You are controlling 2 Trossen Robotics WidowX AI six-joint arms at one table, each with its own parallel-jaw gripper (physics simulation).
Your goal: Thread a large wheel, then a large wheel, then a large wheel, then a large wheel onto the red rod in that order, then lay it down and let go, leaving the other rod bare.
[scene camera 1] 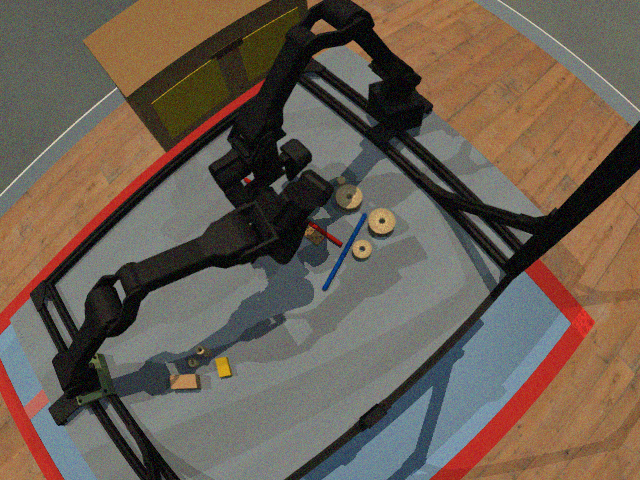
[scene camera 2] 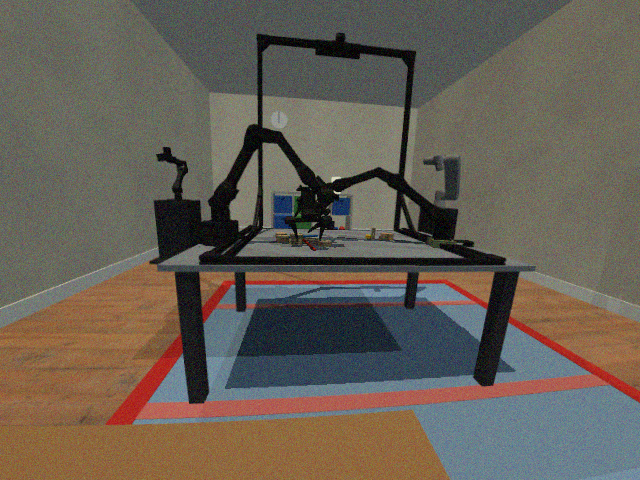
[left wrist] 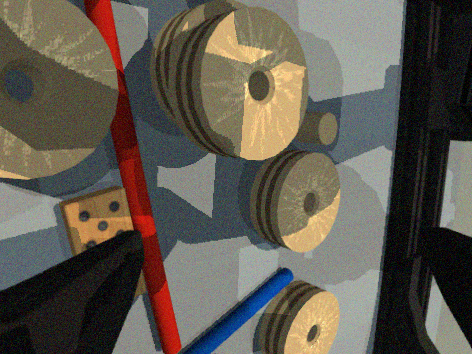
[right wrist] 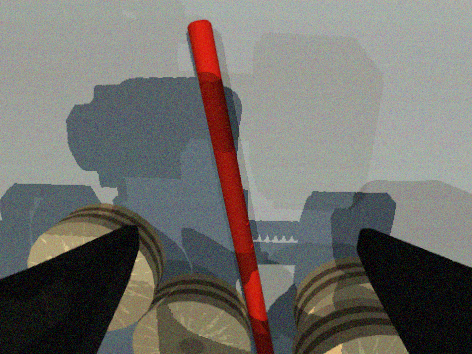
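Seen in the pictures: left gripper, fingertip midpoint: (scene camera 2: 300, 225) (left wrist: 284, 243); right gripper, fingertip midpoint: (scene camera 2: 308, 241) (right wrist: 250, 237); left arm's base at its link origin: (scene camera 1: 87, 379) (scene camera 2: 441, 238); right arm's base at its link origin: (scene camera 1: 397, 93) (scene camera 2: 220, 220).
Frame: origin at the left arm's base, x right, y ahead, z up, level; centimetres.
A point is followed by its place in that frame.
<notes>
The red rod (scene camera 1: 326, 234) @(x -8.8, y 64.2, z -2.5 cm) (left wrist: 134, 182) @(x -13.1, y 61.8, z -2.5 cm) (right wrist: 224, 168) @(x -24.1, y 55.9, z -2.4 cm) lies flat on the grey table (scene camera 1: 366, 333) @(x 13.5, y 62.5, z -3.3 cm), mostly hidden under my arms in scene camera 1. My right gripper (right wrist: 250, 237) @(x -22.1, y 57.7, z -1.1 cm) (scene camera 1: 244, 183) is open and straddles the rod low over it, with wooden wheels (right wrist: 199, 316) @(x -17.5, y 56.8, z -1.3 cm) (right wrist: 336, 309) @(x -20.0, y 62.3, z -0.9 cm) by its fingers. My left gripper (scene camera 1: 300, 224) is open; one finger (left wrist: 94, 291) @(x -10.8, y 58.7, z 2.9 cm) shows beside the rod and a dotted wooden block (left wrist: 97, 214) @(x -11.6, y 60.6, z -2.6 cm) (scene camera 1: 313, 234) @(x -10.0, y 61.7, z -2.6 cm). A large wheel (left wrist: 248, 84) @(x -18.2, y 64.7, z -0.6 cm) stands right of the rod. More wheels (scene camera 1: 349, 196) @(x -14.5, y 72.3, z -2.6 cm) (scene camera 1: 381, 221) @(x -6.4, y 75.9, z -2.8 cm) (scene camera 1: 362, 249) @(x -3.0, y 69.6, z -2.5 cm) lie around the blue rod (scene camera 1: 345, 251) @(x -3.7, y 66.1, z -2.5 cm) (left wrist: 241, 310) @(x -7.4, y 70.0, z -2.7 cm).
A small wooden peg (left wrist: 320, 128) @(x -18.3, y 71.5, z -1.6 cm) (scene camera 1: 340, 180) @(x -18.4, y 72.1, z -1.6 cm) lies by the wheels. A yellow block (scene camera 1: 223, 367) @(x 8.3, y 33.1, z -1.9 cm), a tan block (scene camera 1: 185, 381) @(x 8.4, y 24.3, z -0.4 cm) and small nuts (scene camera 1: 201, 351) @(x 4.5, y 31.2, z 2.6 cm) lie at the lower left. Black frame rails (scene camera 1: 413, 171) @(x -13.4, y 87.8, z -1.4 cm) border the table.
</notes>
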